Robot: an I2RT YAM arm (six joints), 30 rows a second.
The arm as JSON. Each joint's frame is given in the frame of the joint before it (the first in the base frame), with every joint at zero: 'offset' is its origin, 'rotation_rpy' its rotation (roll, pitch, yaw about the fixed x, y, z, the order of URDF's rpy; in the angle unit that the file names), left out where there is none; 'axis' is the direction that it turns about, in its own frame. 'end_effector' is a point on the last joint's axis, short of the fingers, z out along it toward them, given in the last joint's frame.
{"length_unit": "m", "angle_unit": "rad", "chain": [
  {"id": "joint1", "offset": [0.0, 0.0, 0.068], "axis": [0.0, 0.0, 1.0]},
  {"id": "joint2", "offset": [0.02, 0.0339, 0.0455], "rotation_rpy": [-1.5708, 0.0, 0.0], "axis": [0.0, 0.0, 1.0]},
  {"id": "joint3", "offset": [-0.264, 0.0, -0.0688], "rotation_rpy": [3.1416, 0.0, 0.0], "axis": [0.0, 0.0, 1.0]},
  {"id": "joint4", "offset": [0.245, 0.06, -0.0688], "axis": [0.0, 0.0, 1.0]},
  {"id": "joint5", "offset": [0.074, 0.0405, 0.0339], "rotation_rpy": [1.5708, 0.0, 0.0], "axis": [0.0, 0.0, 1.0]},
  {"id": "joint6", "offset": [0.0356, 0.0, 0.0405], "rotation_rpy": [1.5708, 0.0, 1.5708], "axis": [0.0, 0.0, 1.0]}
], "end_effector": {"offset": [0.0, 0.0, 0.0], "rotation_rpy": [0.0, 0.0, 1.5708]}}
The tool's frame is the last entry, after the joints.
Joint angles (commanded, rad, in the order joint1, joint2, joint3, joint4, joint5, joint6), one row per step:
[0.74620, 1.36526, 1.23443, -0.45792, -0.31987, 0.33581]
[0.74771, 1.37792, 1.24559, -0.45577, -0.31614, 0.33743]
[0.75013, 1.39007, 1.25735, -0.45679, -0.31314, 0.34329]
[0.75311, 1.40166, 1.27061, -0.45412, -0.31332, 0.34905]
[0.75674, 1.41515, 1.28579, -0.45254, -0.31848, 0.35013]
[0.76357, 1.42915, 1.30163, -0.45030, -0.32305, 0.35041]
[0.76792, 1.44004, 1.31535, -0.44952, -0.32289, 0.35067]
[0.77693, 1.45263, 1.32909, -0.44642, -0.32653, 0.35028]
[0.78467, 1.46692, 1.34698, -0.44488, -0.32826, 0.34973]
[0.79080, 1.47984, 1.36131, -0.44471, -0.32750, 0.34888]
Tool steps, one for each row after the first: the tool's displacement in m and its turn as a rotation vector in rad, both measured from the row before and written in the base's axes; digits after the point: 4 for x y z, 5 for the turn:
[0.0022, 0.0025, 0.0003, -0.00048, -0.00064, -0.00245]
[0.0018, 0.0026, 0.0004, -0.00002, 0.00438, -0.00317]
[0.0017, 0.0029, 0.0013, 0.00516, 0.00131, 0.00009]
[0.0017, 0.0034, 0.0013, 0.00471, 0.00040, 0.00737]
[0.0011, 0.0043, 0.0014, 0.00473, -0.00101, 0.01051]
[0.0011, 0.0030, 0.0014, 0.00253, -0.00246, 0.00408]
[0.0003, 0.0046, 0.0011, 0.00424, -0.00197, 0.01227]
[0.0009, 0.0046, 0.0018, 0.00409, -0.00343, 0.00948]
[0.0009, 0.0038, 0.0008, 0.00055, -0.00208, 0.00592]

